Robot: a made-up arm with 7 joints.
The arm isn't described. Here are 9 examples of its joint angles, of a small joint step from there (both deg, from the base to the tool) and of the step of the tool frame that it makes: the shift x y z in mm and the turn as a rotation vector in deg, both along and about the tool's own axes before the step.
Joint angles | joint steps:
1: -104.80 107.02 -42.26 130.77 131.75 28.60 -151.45 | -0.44 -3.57 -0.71 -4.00 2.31 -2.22 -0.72
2: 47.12 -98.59 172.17 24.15 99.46 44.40 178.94 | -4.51 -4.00 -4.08 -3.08 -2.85 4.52 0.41
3: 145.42 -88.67 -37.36 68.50 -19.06 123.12 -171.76 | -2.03 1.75 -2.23 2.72 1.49 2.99 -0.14
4: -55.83 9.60 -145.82 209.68 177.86 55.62 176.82 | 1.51 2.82 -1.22 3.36 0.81 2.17 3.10
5: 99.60 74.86 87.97 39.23 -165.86 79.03 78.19 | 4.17 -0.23 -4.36 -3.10 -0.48 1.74 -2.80
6: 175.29 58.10 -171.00 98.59 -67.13 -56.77 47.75 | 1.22 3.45 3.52 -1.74 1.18 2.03 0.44
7: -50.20 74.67 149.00 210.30 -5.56 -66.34 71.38 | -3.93 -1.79 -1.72 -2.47 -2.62 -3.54 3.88
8: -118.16 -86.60 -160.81 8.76 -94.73 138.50 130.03 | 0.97 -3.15 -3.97 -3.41 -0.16 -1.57 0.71
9: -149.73 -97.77 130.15 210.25 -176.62 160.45 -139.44 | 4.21 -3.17 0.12 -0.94 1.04 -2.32 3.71
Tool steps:
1: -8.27 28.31 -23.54 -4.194 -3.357 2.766
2: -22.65 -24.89 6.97 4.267 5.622 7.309
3: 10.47 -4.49 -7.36 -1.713 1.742 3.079
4: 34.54 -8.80 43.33 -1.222 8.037 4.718
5: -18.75 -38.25 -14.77 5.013 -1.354 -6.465
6: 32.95 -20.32 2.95 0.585 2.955 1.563
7: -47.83 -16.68 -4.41 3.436 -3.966 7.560
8: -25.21 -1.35 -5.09 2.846 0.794 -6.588
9: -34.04 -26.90 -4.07 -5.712 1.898 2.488
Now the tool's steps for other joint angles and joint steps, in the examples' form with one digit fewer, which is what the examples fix.
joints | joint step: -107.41 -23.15 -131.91 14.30 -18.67 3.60 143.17 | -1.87 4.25 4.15 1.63 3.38 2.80 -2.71
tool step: -10.7 0.2 -15.8 3.44 1.13 -2.09
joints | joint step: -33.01 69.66 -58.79 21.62 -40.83 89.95 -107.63 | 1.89 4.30 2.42 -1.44 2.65 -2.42 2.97
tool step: 15.1 8.3 -7.1 1.80 -1.38 3.99
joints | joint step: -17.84 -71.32 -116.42 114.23 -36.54 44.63 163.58 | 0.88 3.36 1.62 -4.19 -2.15 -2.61 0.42
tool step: -22.9 44.5 -11.7 0.31 -1.70 -6.02
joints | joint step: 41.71 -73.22 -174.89 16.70 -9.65 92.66 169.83 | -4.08 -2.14 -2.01 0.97 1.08 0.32 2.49
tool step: -3.7 -9.4 -2.3 -5.15 -0.08 -0.84
